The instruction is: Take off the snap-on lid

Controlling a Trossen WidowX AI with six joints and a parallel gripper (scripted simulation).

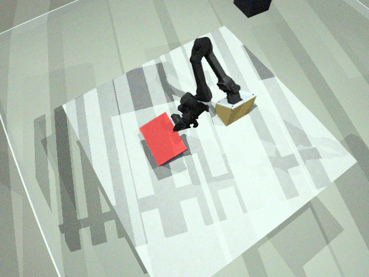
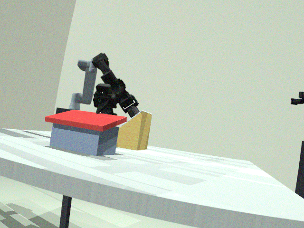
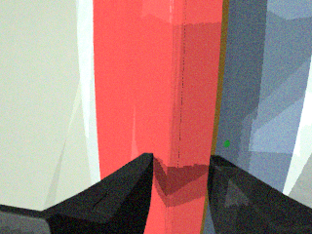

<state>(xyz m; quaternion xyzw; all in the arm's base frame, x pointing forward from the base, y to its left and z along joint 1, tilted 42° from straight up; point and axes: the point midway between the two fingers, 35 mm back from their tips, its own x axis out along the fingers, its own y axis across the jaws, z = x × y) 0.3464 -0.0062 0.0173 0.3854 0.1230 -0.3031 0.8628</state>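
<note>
The red lid is 80 mm ahead of my gripper tip and 20 mm below it. The rest, counted from my gripper tip: blue-grey storage box: 80 mm below, 70 mm ahead.
</note>
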